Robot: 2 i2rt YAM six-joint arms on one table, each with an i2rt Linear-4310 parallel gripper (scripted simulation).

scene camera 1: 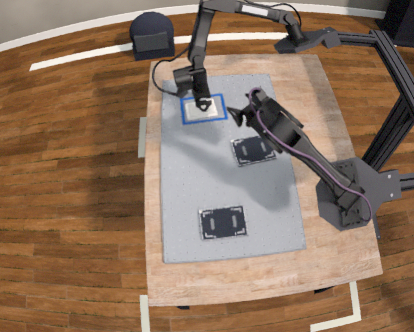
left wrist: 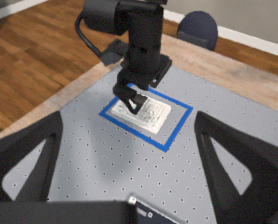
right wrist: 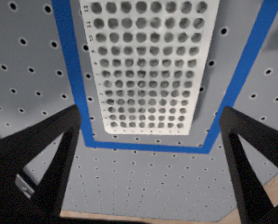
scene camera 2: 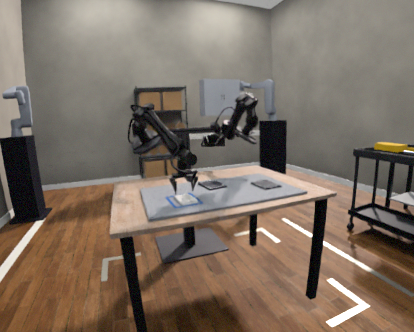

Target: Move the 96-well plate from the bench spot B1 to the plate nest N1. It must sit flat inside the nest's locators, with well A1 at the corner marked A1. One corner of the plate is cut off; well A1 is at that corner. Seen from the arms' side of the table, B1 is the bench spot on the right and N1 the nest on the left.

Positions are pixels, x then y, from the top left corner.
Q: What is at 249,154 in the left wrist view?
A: My left gripper.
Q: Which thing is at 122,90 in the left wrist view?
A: My right gripper.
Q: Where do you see a 96-well plate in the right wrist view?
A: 142,90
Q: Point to a 96-well plate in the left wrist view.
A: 153,113
